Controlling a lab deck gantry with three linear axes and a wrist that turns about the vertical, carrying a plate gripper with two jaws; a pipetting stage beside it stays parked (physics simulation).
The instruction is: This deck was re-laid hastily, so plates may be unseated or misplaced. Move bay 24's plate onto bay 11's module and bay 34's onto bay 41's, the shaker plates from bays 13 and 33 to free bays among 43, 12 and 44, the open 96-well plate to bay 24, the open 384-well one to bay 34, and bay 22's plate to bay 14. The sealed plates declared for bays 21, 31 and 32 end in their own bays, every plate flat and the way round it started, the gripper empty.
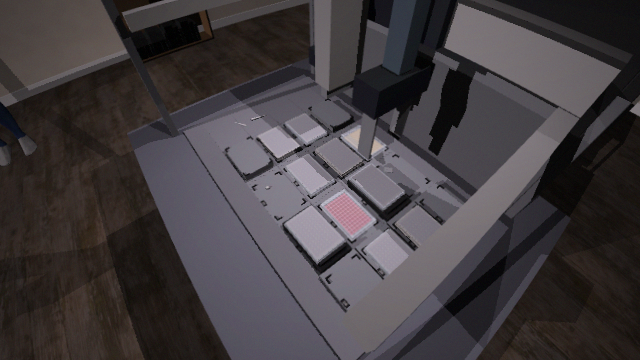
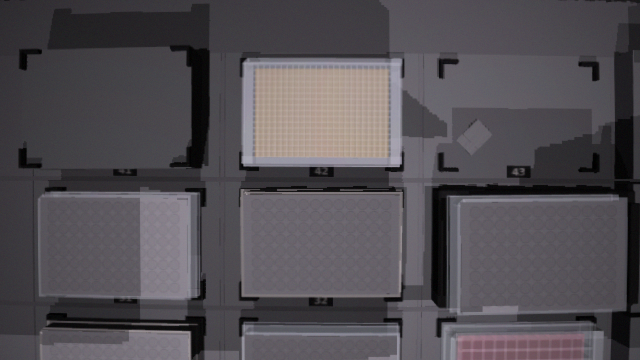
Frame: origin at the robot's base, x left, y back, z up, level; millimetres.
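Seen in the pictures: gripper, fingertip midpoint: (image 1: 379,144); robot's base, origin of the base link: (image 1: 227,154).
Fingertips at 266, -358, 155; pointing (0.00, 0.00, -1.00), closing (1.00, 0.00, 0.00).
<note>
Pixels of each thing's middle, then the offset from my fingertips to it, as dx, dy, dz. "*": a spot on its surface instead.
- open 384-well plate, body centre: (image 2: 321,112) (image 1: 363,141) +98, +130, -148
- open pink 96-well plate, body centre: (image 1: 347,213) -116, -34, -148
- bay 31, surface spot: (image 2: 115,245) (image 1: 306,127) * -8, +292, -141
- bay 32, surface spot: (image 2: 321,245) (image 1: 338,154) * -6, +130, -139
- bay 21, surface spot: (image 2: 105,347) * -90, +301, -141
- bay 22, surface spot: (image 2: 310,347) * -86, +138, -141
- bay 24, surface spot: (image 1: 387,250) * -121, -174, -126
- bay 34, surface spot: (image 1: 417,225) * -16, -176, -126
- bay 33, surface spot: (image 2: 542,255) (image 1: 377,183) * -8, -27, -119
- bay 13, surface spot: (image 1: 315,234) * -227, -42, -119
- bay 41, body centre: (image 2: 112,110) (image 1: 330,114) +99, +297, -144
- bay 11, body centre: (image 1: 248,157) -223, +294, -144
- small pale square scrap, body centre: (image 2: 474,137) (image 1: 388,169) +80, +4, -155
- tiny pale bit, surface spot: (image 1: 267,187) * -235, +166, -152
My gripper (image 1: 382,145) is open and empty above the deck around bays 42 and 32. The open 384-well plate (image 1: 353,135) (image 2: 322,112) is in bay 42; the open pink 96-well plate (image 1: 347,214) (image 2: 520,346) is in bay 23. Plates sit at bay 31 (image 1: 306,128) (image 2: 115,245), bay 32 (image 1: 339,156) (image 2: 321,245), bay 21 (image 1: 277,142) (image 2: 105,347), bay 22 (image 1: 307,175) (image 2: 310,347), bay 24 (image 1: 387,250) and bay 34 (image 1: 417,225). Shaker plates are at bay 33 (image 1: 377,186) (image 2: 542,255) and bay 13 (image 1: 315,234). Modules at bay 41 (image 1: 331,114) (image 2: 105,107) and bay 11 (image 1: 248,156) carry no plate.
A small pale square scrap (image 1: 388,169) (image 2: 474,136) lies in bay 43. A tiny pale bit (image 1: 267,187) lies in bay 12. Two thin pieces lie near the deck's far left. The pale parked pipetting stage (image 1: 337,45) stands behind bay 41. A frame beam (image 1: 465,215) crosses the right foreground.
</note>
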